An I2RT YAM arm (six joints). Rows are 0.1 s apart.
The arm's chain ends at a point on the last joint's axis. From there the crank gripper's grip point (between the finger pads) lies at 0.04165 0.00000 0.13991 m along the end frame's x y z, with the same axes.
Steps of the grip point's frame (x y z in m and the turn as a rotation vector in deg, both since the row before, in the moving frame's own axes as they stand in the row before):
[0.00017 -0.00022 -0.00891 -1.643 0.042 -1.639]
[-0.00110 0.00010 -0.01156 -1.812 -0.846 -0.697]
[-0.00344 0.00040 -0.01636 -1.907 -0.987 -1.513]
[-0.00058 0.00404 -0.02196 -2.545 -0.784 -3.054]
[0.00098 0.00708 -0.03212 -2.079 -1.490 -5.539]
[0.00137 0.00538 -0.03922 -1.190 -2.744 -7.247]
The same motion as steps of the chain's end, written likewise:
[0.00003 -0.00304 -0.00884 -1.643 0.042 -1.639]
[0.00095 -0.00384 -0.01210 -1.812 -0.846 -0.697]
[-0.00107 -0.00320 -0.01700 -1.907 -0.987 -1.513]
[0.00123 -0.00001 -0.02243 -2.545 -0.784 -3.054]
[0.00457 0.00584 -0.03313 -2.079 -1.490 -5.539]
[0.00825 0.00729 -0.04107 -1.190 -2.744 -7.247]

